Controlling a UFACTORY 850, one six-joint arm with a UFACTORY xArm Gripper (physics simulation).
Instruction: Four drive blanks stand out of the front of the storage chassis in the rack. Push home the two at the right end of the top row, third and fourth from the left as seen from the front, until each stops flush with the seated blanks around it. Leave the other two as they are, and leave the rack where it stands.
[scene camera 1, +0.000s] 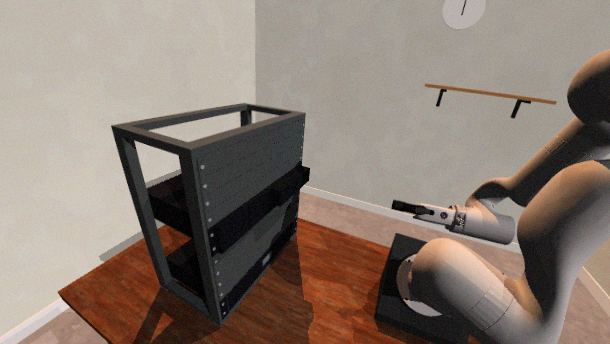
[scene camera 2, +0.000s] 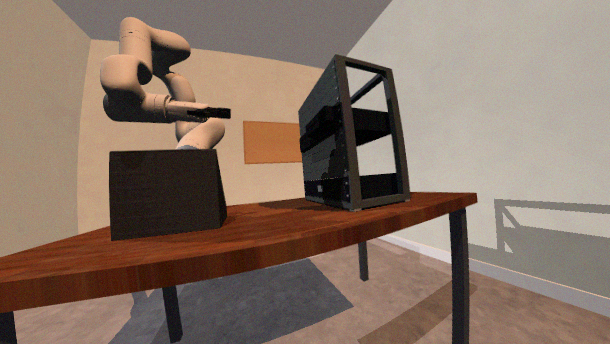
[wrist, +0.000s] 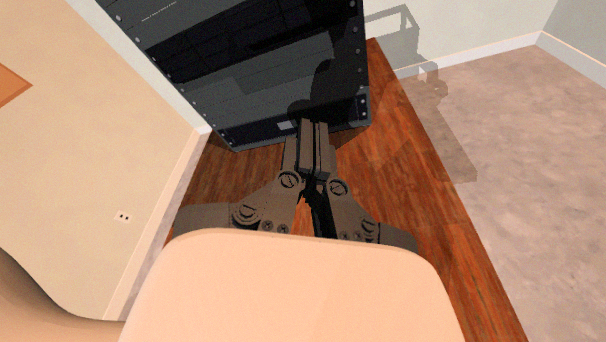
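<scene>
The storage chassis (scene camera 1: 245, 219) (wrist: 210, 52) is a dark band across the front of the grey rack (scene camera 1: 201, 225) (scene camera 2: 353, 165), which stands upright on the table. At the chassis's right end, dark blanks (scene camera 1: 304, 176) (scene camera 2: 328, 118) stand out of the front. Shadow and dark colour hide the borders between single blanks and how far each stands out. In the wrist view the chassis's right part lies in shadow near the top edge. My gripper (scene camera 1: 395, 205) (scene camera 2: 229, 113) (wrist: 308, 137) is shut and empty, fingers together, pointing toward the rack front. It is well apart from the rack, above the table.
The wooden table (scene camera 1: 330, 250) (scene camera 2: 280, 240) carries the rack and the arm's black base block (scene camera 1: 387, 280) (scene camera 2: 165, 195). A lower dark unit (scene camera 2: 327, 189) with a small pale label (scene camera 1: 266, 258) (wrist: 285, 125) sits at the rack's bottom. A wooden shelf (scene camera 1: 490, 94) is on the wall.
</scene>
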